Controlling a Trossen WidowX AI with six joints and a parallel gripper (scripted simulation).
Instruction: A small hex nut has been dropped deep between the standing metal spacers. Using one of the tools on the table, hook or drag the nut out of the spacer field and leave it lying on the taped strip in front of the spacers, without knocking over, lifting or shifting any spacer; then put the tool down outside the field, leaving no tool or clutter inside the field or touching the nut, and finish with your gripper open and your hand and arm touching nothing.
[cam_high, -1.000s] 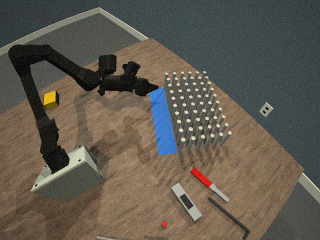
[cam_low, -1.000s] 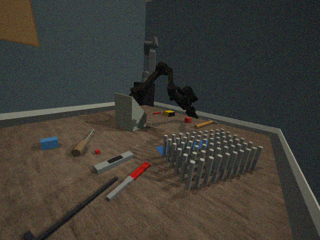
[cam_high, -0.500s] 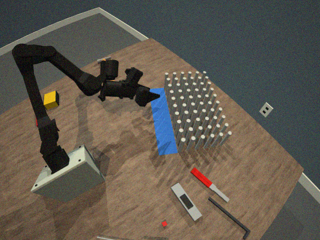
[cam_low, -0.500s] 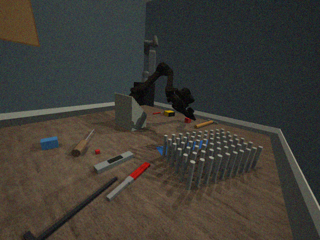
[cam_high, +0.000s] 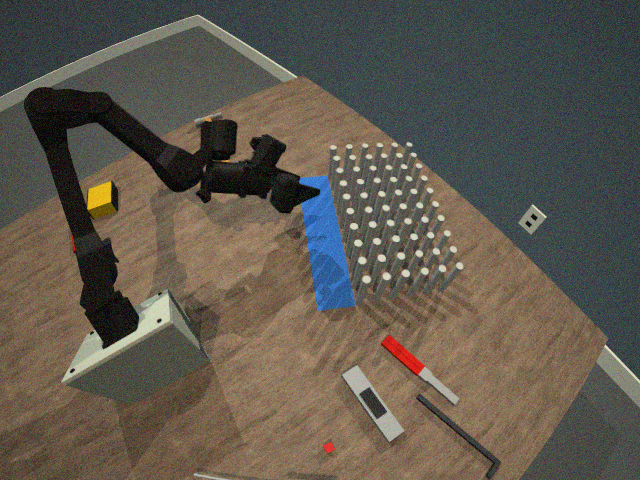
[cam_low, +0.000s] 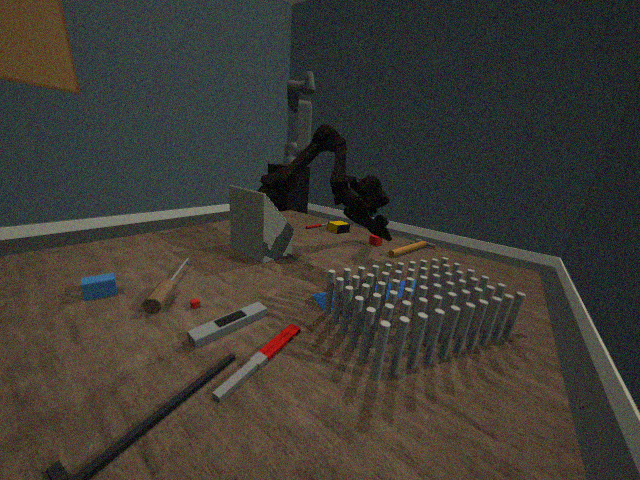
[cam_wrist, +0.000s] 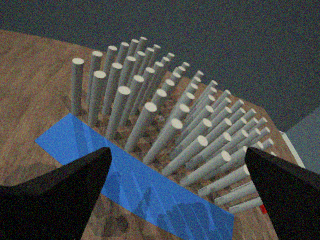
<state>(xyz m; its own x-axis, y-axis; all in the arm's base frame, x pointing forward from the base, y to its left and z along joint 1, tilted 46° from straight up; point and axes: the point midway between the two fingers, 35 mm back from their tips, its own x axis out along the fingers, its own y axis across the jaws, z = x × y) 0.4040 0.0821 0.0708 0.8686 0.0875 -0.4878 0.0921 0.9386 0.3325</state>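
Now: gripper tip 40 cm past the thin metal rod, 40 cm to the left of it and 15 cm above it. The rest, counted from my gripper tip: small red cube 24 cm behind, 42 cm to the right, 15 cm below; blue taped strip 2 cm ahead, 3 cm to the right, 16 cm below; grey bar 13 cm behind, 40 cm to the right, 15 cm below.
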